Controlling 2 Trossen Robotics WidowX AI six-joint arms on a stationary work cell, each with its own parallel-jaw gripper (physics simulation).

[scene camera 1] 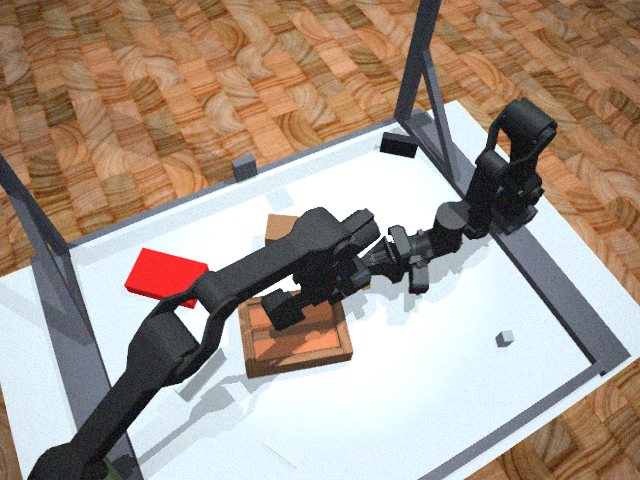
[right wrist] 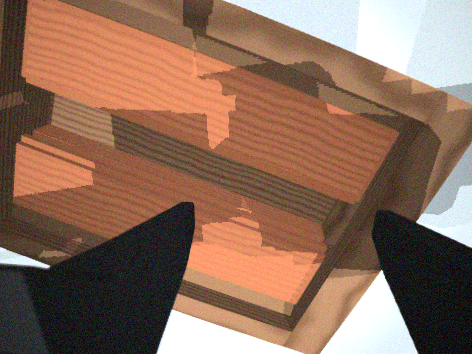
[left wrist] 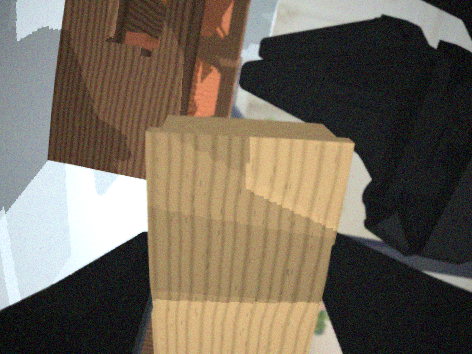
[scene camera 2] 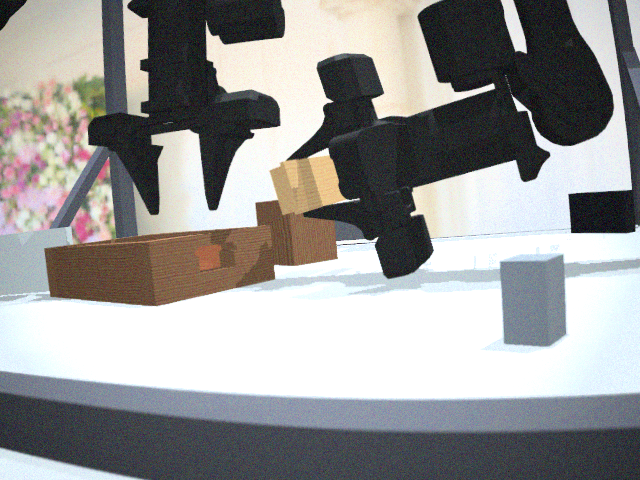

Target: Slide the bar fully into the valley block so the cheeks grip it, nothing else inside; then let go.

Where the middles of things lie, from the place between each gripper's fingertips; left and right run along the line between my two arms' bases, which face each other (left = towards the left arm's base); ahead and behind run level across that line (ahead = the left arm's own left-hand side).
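Counting from my right hand, I find the small grey cube point(scene camera 2: 533, 294) 25 cm ahead, 28 cm to the left and 5 cm below. The dark block point(scene camera 2: 590, 212) is 24 cm behind that same hand, 43 cm to the left of it and 5 cm below it, while the red flat block point(scene camera 1: 155, 274) sits 25 cm behind my right hand, 18 cm to the right and 6 cm below. As for the light wooden bar point(scene camera 2: 302, 185), my right gripper is 3 cm past it, 12 cm to the right of it and 2 cm below it.
From my left hand, the small grey cube is 270 mm ahead, 170 mm to the left and 60 mm below. The dark block lies 220 mm behind my left hand, 320 mm to the left of it and 60 mm below it. I see the red flat block 230 mm behind this left hand, 290 mm to the right and 70 mm below, and the light wooden bar is 10 mm behind my left hand and 10 mm to the left of it.
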